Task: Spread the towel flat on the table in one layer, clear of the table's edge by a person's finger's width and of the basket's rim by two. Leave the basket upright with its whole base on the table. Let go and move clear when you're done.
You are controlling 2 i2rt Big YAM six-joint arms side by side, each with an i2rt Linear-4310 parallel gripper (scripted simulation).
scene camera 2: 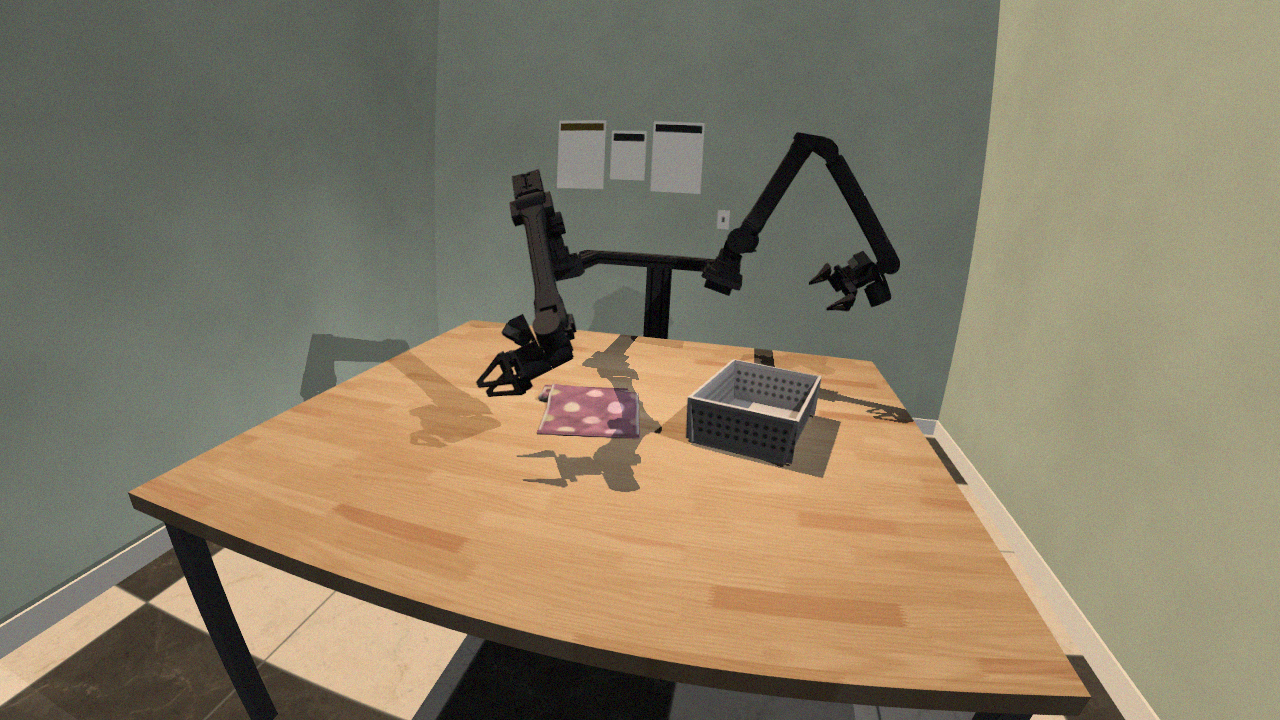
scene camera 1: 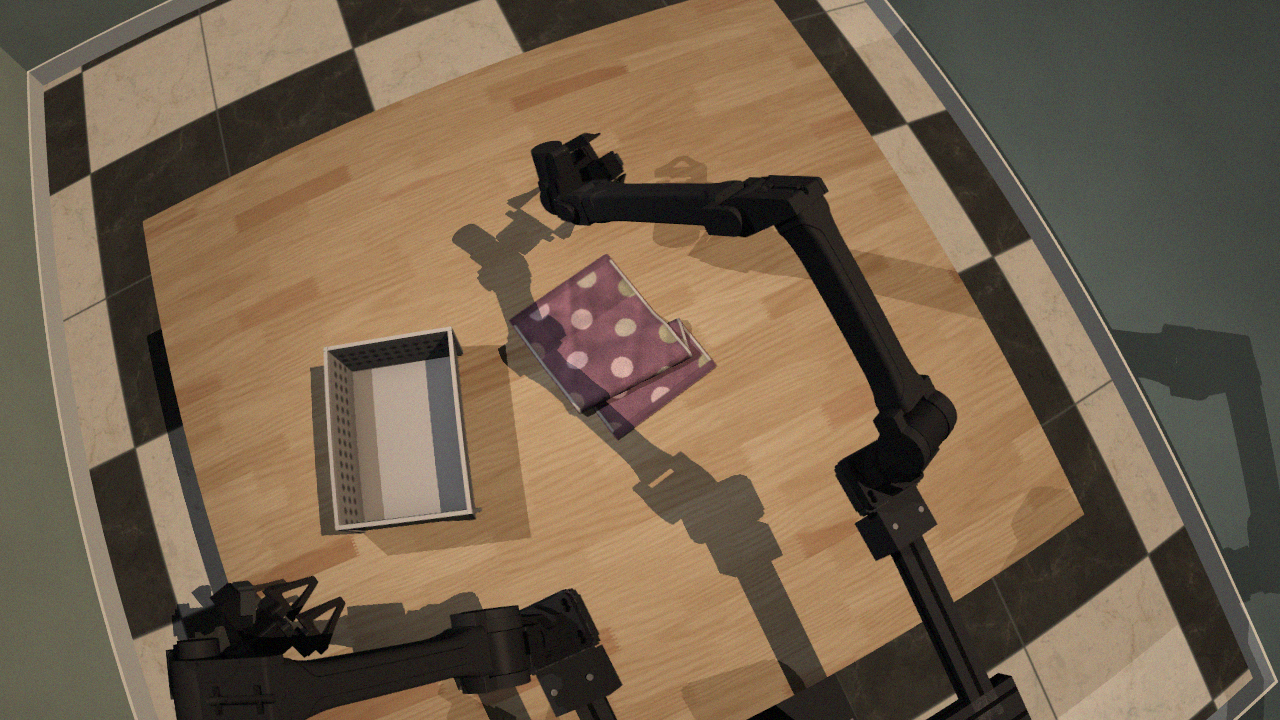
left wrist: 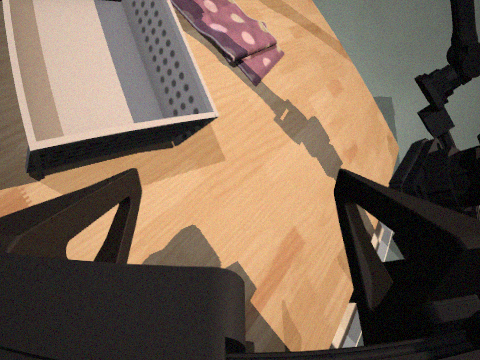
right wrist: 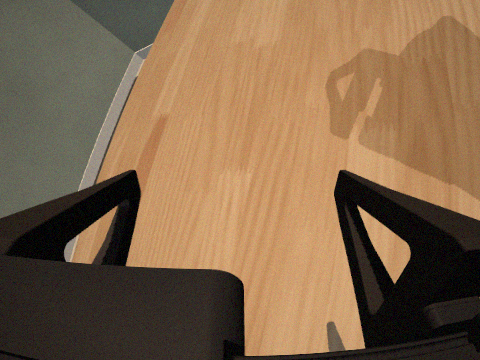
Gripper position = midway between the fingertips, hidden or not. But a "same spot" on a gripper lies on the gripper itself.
my left gripper: scene camera 2; scene camera 1; left wrist 237, 180; not seen in the right wrist view (out of frame)
grey basket: scene camera 2 759, 432; scene camera 1; left wrist; not seen in the right wrist view (out of frame)
same spot on my left gripper: [scene camera 2: 824, 274] = [scene camera 1: 317, 629]
same spot on grey basket: [left wrist: 80, 73] = [scene camera 1: 402, 448]
